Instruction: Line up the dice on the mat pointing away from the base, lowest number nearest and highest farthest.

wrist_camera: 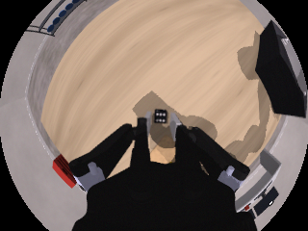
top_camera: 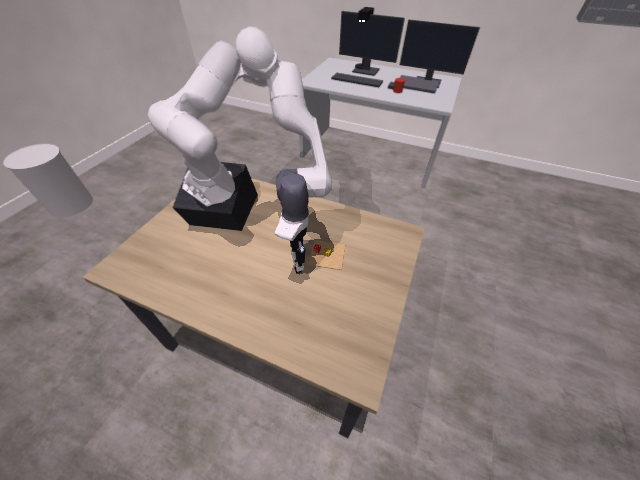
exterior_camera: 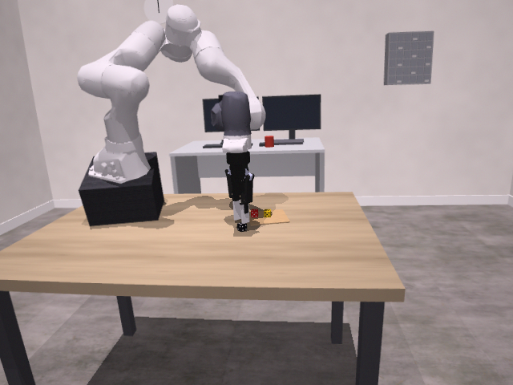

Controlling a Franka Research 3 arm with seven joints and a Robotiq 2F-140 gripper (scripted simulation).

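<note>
Now: hand 50 mm above the black die. Round my hand: yellow die: 130 mm to the left, 70 mm ahead, 50 mm below; red die: 130 mm to the left, 50 mm below, 20 mm ahead; tan mat: 130 mm to the left, 70 mm ahead, 60 mm below.
</note>
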